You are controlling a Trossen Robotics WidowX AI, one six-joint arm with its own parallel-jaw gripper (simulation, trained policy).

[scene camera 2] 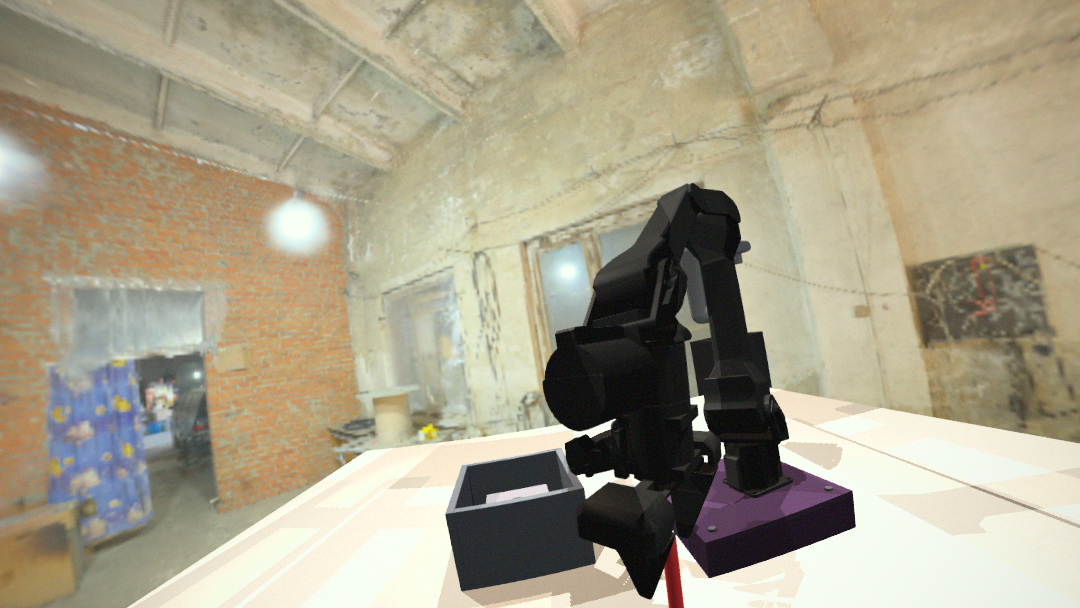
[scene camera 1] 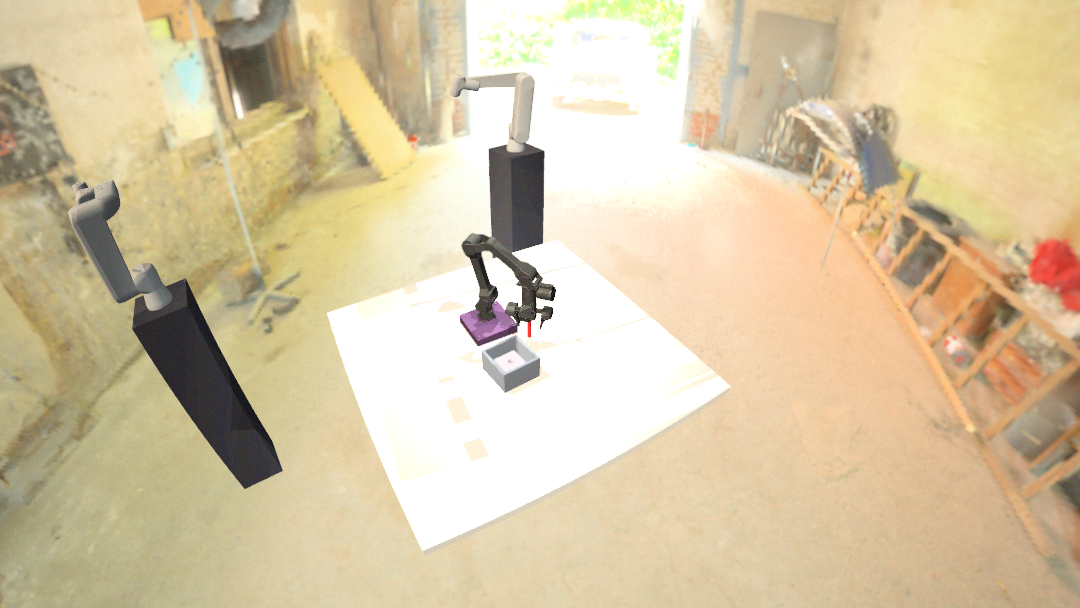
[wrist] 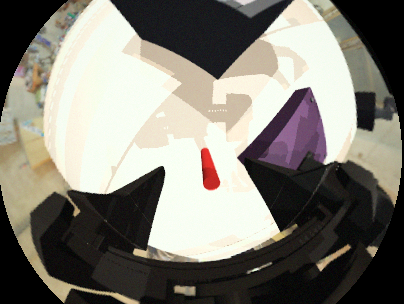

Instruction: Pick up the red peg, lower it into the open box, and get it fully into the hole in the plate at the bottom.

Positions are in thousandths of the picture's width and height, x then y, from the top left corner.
Scene:
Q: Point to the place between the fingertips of my gripper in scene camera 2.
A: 618, 928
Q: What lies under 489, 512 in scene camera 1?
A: My gripper.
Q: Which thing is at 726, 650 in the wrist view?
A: My gripper.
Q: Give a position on a grey box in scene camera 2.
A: At 461, 894

